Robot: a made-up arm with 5 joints.
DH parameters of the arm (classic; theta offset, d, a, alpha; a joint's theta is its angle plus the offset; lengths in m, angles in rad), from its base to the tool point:
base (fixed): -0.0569 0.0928 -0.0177 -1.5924
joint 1: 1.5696 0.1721 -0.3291 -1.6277
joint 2: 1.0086 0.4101 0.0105 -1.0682
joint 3: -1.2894 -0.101 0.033 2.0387
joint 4: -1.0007 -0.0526 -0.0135 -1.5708
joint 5: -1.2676 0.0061 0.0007 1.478
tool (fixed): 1.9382 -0.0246 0 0
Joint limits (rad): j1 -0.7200..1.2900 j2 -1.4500..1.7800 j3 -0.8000..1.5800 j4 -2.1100..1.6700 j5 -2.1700..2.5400
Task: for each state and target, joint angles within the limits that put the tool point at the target. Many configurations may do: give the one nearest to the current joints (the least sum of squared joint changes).
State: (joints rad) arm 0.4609 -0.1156 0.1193 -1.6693 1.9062
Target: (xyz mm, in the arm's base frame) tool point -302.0 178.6 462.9
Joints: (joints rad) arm 0.4268 -0.3084 -0.0775 -1.6591 1.9631
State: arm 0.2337 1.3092 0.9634 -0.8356 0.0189
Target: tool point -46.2 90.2 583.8
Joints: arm 0.6676 1.6849 0.8575 -0.8077 0.1168
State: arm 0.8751 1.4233 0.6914 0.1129 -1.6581
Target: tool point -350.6 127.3 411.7
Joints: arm 0.1452 0.7337 0.3144 0.0093 -2.1153
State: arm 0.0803 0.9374 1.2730 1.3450 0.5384
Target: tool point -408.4 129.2 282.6
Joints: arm -0.2872 0.5317 1.1790 1.2844 0.4965
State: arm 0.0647 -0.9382 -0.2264 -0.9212 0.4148
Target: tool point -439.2 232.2 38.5
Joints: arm -0.7102 -0.9408 0.4364 -0.9414 0.2681
